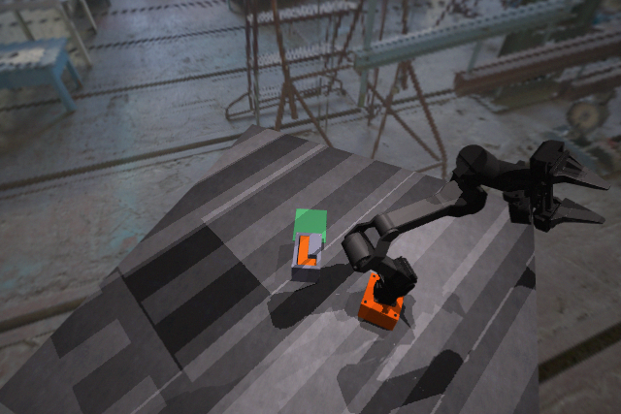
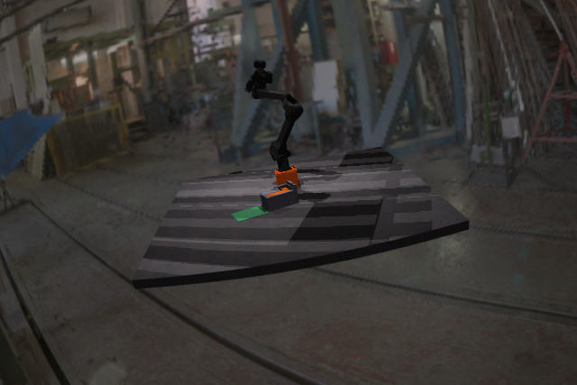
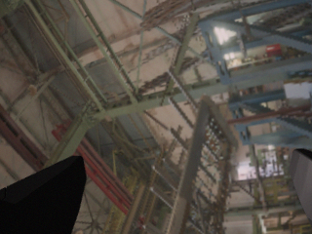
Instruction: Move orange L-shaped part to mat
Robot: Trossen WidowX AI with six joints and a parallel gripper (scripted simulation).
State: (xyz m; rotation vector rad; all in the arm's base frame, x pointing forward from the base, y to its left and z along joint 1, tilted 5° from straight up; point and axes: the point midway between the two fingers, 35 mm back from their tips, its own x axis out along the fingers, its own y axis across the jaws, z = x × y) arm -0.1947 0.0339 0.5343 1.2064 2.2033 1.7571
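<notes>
Right now my gripper tip is 51 cm short of the orange L-shaped part, 14 cm to the left of it and 57 cm above it. Round my gripper tip: green mat (54 cm ahead, 30 cm to the right, 63 cm below).
</notes>
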